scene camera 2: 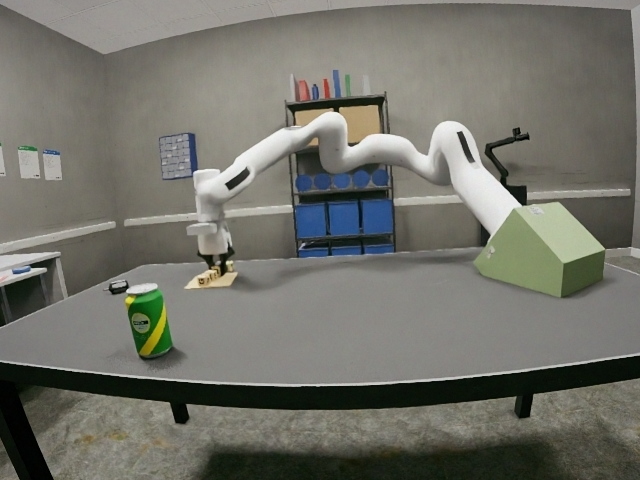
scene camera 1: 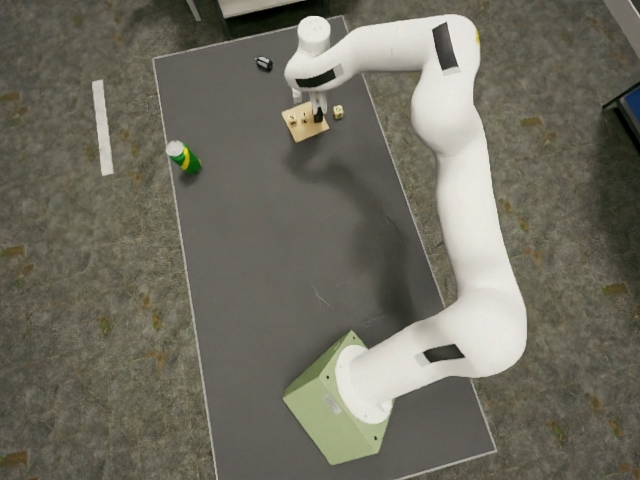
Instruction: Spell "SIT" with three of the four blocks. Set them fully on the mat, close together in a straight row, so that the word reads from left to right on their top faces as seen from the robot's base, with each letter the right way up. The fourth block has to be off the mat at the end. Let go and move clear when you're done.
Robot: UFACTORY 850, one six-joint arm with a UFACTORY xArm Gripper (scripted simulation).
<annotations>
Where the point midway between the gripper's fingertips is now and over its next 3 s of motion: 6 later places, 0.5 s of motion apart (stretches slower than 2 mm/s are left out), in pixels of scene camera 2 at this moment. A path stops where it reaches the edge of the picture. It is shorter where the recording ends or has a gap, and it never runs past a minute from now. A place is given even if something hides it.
My gripper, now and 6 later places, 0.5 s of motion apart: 218, 274; 218, 275; 218, 275; 218, 275; 216, 262; 214, 248; 214, 245
</annotations>
